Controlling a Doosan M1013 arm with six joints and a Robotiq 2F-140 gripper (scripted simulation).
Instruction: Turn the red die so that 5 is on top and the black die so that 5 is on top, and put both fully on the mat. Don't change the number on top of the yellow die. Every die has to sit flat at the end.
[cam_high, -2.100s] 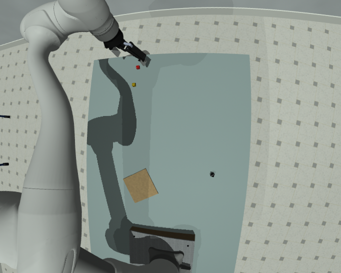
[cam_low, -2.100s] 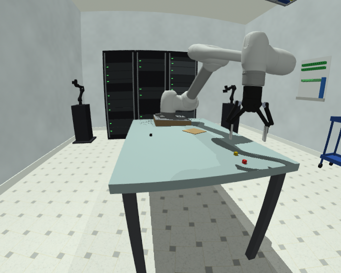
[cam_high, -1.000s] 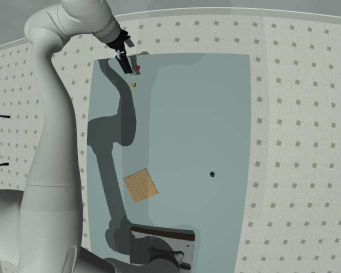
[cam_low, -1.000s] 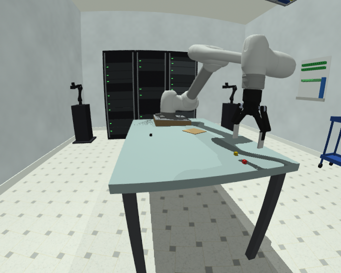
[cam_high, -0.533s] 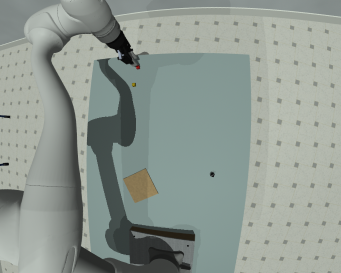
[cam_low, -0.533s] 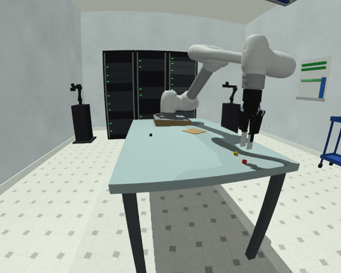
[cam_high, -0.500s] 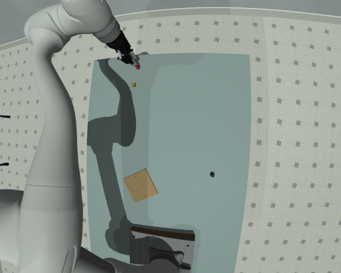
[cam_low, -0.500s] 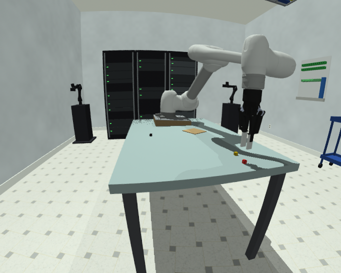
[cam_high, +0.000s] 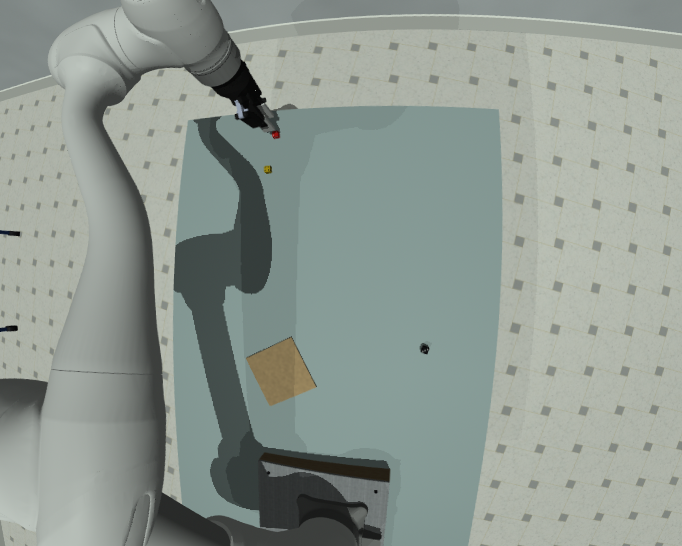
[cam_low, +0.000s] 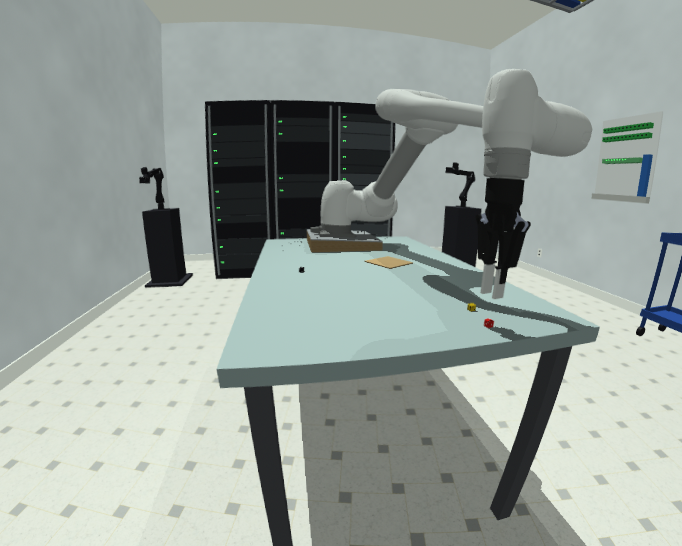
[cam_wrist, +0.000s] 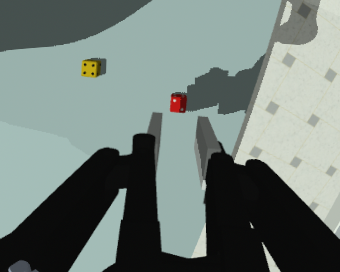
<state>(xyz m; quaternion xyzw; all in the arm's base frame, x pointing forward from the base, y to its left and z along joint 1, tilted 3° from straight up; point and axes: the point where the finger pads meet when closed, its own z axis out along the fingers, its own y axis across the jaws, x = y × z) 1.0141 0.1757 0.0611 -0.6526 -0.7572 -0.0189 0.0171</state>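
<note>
The red die lies 1 cm to the left of my hand and 10 cm below it. Also, from my hand: black die: 53 cm behind, 38 cm to the right, 10 cm below; then tan mat: 61 cm behind, 3 cm to the right, 11 cm below; then yellow die: 10 cm behind, 2 cm to the left, 10 cm below.
</note>
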